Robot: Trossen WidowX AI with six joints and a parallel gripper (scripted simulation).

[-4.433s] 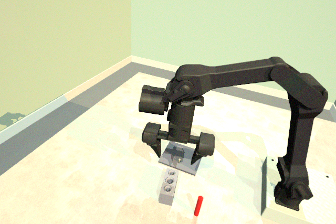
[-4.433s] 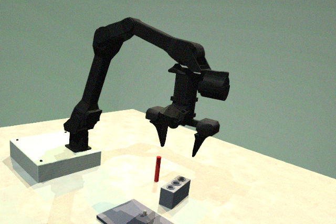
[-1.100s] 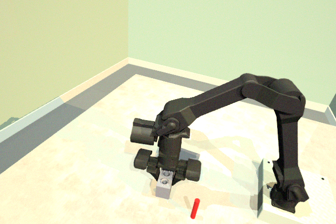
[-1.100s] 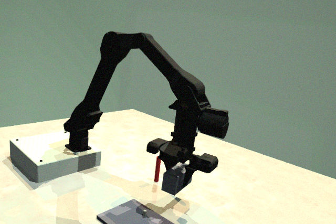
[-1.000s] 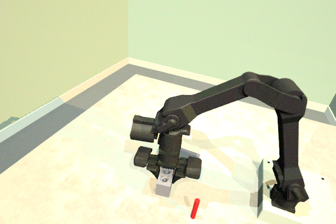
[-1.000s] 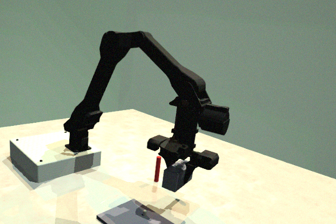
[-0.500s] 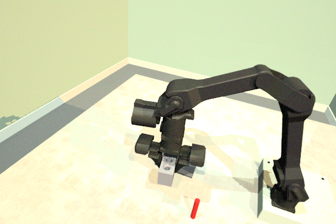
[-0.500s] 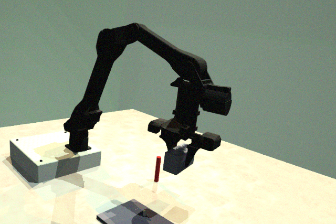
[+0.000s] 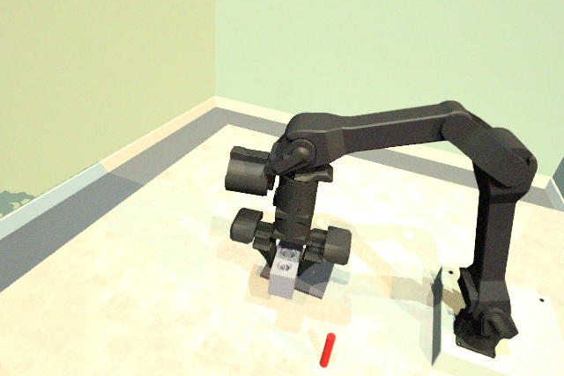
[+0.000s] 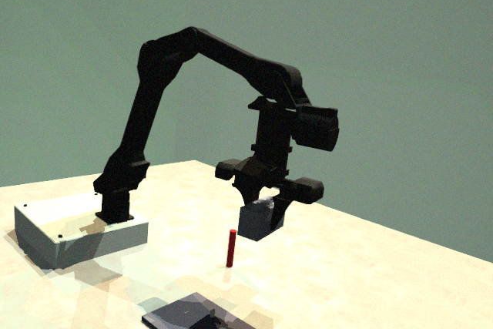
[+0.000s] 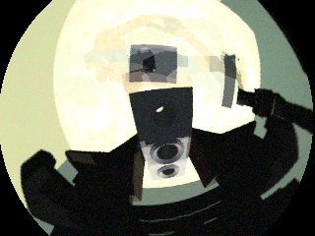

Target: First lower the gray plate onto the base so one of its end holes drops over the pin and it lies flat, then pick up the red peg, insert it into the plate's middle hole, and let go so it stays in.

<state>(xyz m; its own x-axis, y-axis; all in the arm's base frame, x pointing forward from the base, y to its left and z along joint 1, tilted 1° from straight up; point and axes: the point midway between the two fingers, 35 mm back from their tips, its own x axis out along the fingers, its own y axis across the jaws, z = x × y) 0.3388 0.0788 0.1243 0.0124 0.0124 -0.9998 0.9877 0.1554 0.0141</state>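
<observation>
Right now my gripper tip is 13 cm to the left of the dark base, 13 cm above it and 1 cm short of it. Also, from my gripper tip: red peg: 10 cm below, 10 cm behind, 4 cm to the left; then gray plate: 3 cm above.
</observation>
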